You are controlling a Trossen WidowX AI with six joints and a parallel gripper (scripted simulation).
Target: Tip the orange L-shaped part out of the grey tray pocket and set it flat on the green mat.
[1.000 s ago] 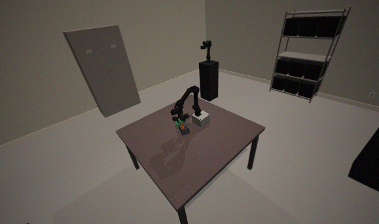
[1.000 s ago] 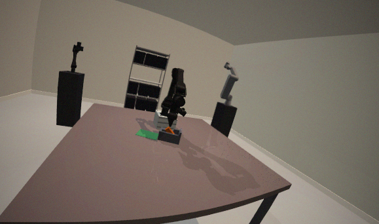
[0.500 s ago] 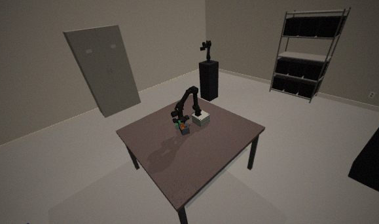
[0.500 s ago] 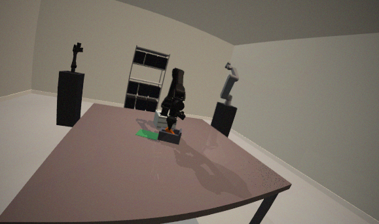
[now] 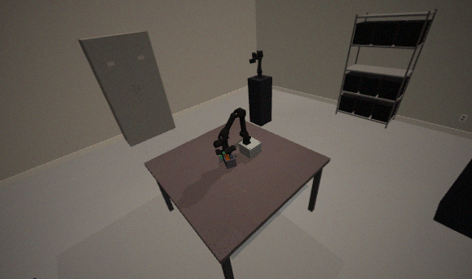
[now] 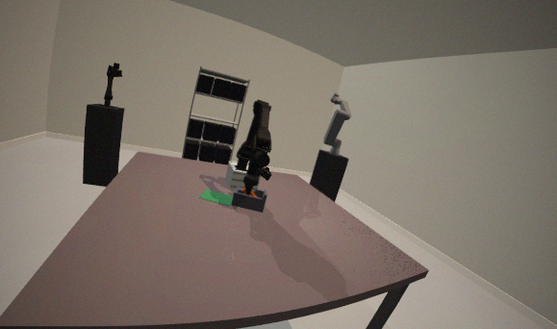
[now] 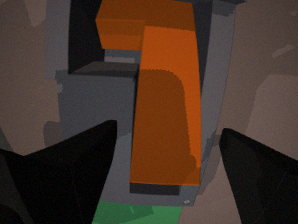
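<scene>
My gripper tip is now 40 mm to the right of the orange L-shaped part and 30 mm above it. Also, from my gripper tip: green mat (130 mm to the right, 80 mm below, 70 mm behind).
</scene>
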